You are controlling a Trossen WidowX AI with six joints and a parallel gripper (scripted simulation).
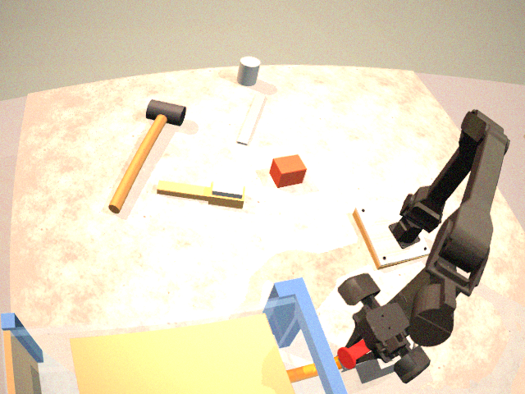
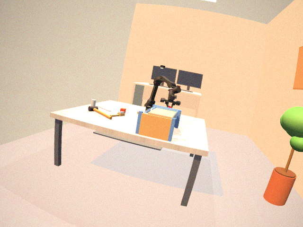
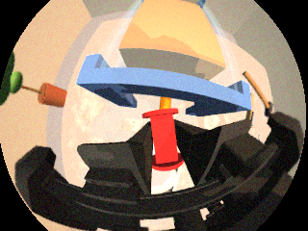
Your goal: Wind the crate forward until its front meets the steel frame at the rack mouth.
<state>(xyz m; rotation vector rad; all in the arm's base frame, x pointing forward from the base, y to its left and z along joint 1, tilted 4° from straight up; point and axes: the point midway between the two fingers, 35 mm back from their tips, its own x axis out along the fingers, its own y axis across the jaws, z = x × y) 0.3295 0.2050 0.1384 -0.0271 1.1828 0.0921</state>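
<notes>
My gripper tip is 5 cm past the crank handle and 3 cm above it. Also, from my gripper tip: yellow hand tool 46 cm to the right, 12 cm below, 2 cm ahead; hand winch 13 cm behind, 10 cm below; red knob 2 cm behind.
</notes>
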